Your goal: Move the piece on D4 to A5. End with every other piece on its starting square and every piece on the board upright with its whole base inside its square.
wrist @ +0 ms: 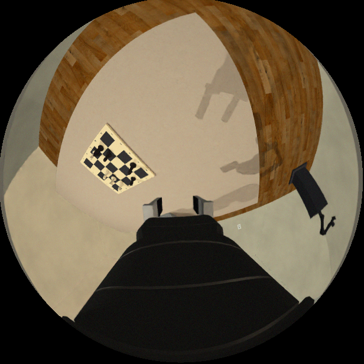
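A small chessboard (148, 171) with a cream border lies on the pale table top, left of the middle of the wrist view. Several black and white pieces stand on it. A black piece (132, 166) and another black piece (132, 180) stand toward the board's right side. More black pieces are grouped near its left side, and white pieces (113, 180) stand near its lower edge. The square labels are too small to read, so I cannot tell which piece is on D4. My gripper (177, 203) is open and empty, well to the right of the board and apart from it.
The pale table top (165, 90) carries shadows of the arm and gripper at its right. A wooden floor (295, 100) borders it at the right and upper left. A dark device (310, 192) with a thin bent part is at the far right.
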